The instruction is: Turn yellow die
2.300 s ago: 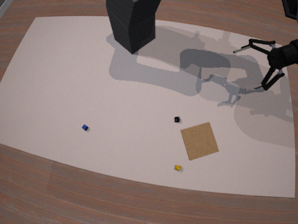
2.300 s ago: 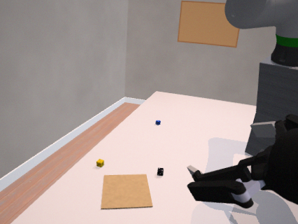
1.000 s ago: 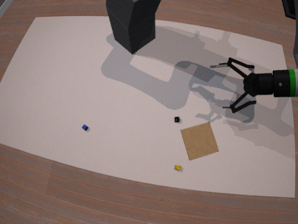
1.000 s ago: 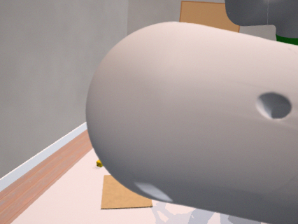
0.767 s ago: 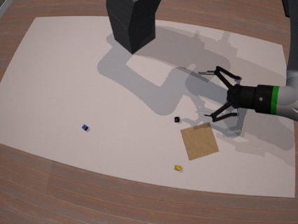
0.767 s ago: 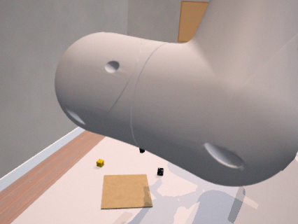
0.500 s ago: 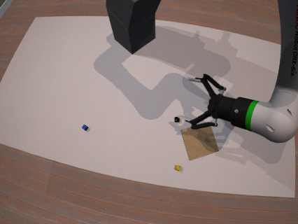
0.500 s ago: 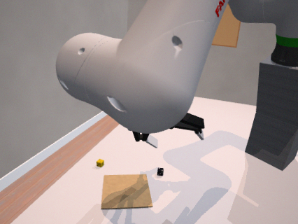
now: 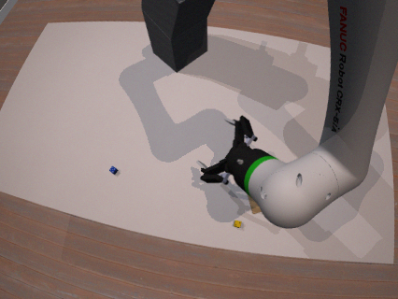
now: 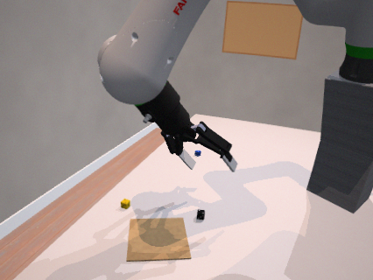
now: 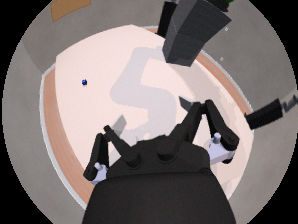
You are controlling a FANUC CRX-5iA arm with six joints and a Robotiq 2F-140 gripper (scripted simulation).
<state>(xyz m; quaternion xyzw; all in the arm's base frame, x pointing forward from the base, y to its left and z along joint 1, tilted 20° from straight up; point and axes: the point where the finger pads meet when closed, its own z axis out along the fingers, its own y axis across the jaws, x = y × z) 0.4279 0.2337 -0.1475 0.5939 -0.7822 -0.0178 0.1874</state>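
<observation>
My hand is 13 cm short of the blue die, 32 cm to the left of it and 12 cm above it. Also, from my hand: black die 7 cm to the left, 12 cm below; then brown mat 6 cm ahead, 19 cm to the left, 13 cm below; then yellow die 20 cm ahead, 12 cm to the left, 12 cm below.
</observation>
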